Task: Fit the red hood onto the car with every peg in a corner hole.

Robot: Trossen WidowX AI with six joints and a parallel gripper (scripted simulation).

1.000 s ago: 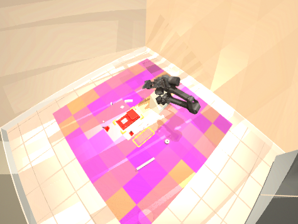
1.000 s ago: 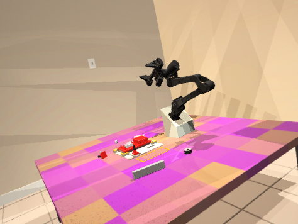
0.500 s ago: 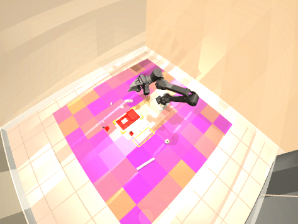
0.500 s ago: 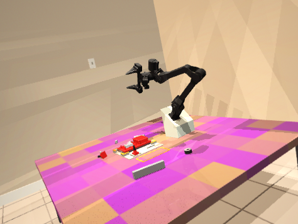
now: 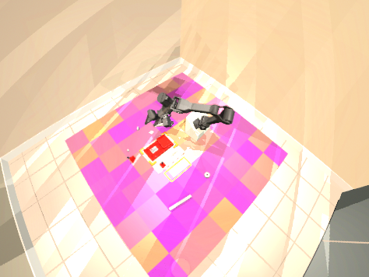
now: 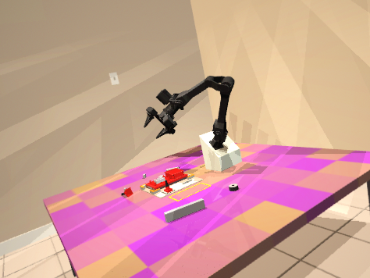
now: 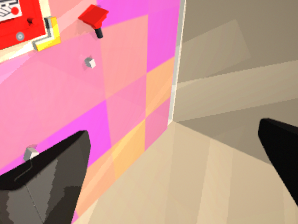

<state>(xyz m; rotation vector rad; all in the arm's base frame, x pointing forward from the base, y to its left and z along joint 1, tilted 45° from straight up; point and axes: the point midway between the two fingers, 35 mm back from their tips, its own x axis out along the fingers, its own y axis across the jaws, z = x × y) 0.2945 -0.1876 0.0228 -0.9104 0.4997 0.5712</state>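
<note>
My gripper tip is now 7 cm past the red hood, 3 cm to the right of it and 24 cm above it. Round my gripper tip: jig: 1 cm behind, 6 cm to the left, 27 cm below; then grey engine block: 3 cm ahead, 4 cm to the left, 25 cm below.
</note>
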